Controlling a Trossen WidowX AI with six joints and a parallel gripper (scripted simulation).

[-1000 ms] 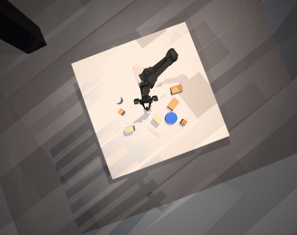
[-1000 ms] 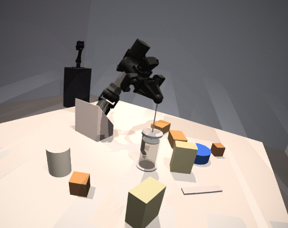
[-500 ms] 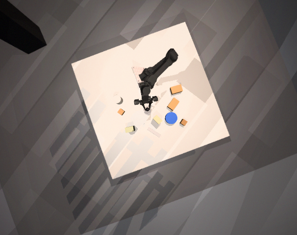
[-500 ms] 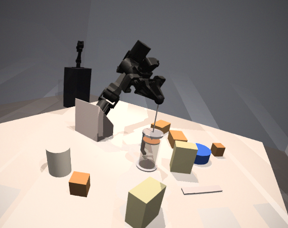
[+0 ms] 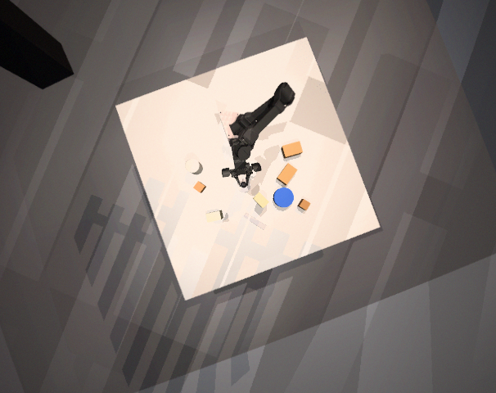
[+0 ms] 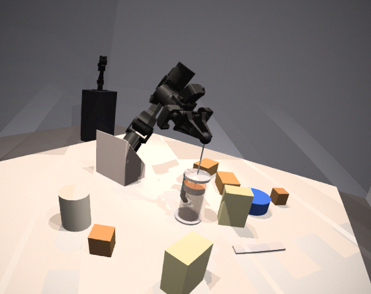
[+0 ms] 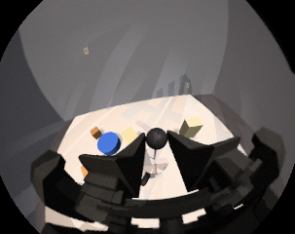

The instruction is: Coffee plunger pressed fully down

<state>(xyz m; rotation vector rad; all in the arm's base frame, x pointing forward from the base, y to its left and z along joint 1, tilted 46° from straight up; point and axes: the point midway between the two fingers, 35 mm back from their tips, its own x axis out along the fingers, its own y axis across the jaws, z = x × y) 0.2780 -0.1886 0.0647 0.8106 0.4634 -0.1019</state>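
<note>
My gripper tip is 2 cm past the glass coffee press, 2 cm to the right of it and 13 cm above it. Round my gripper tip: flat strip: 21 cm ahead, 3 cm to the right, 25 cm below.
</note>
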